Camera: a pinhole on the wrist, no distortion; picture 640 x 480 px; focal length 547.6 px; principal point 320.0 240.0 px. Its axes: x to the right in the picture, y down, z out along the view. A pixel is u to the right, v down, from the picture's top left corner.
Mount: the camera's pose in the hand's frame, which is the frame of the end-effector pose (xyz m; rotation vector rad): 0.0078 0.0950 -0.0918 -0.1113 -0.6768 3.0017
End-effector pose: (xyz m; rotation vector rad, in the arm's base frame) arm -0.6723 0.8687 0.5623 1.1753 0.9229 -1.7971
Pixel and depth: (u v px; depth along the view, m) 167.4 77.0 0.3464
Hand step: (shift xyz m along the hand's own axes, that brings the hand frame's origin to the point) 0.0794 0.0330 0.2701
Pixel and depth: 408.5 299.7 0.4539
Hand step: -0.1056 -0.1373 0.2916
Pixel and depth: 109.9 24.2 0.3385
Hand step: 0.1146 0.0611 0.2779
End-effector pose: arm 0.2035 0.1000 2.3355 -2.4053 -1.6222 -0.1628
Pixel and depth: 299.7 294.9 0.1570
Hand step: -0.0003 0.0135 0.0432
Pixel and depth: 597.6 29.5 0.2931
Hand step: -0.1597 0.0832 0.2123
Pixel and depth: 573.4 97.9 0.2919
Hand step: -0.1478 0.0493 0.1961
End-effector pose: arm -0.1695 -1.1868 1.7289 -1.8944 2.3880 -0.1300
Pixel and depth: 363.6 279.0 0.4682
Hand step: -0.0702 -0.1316 0.3135
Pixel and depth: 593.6 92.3 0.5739
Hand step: -0.3189 0.0121 0.4756
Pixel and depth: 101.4 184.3 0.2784
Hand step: 0.0963 -0.0066 0.1775
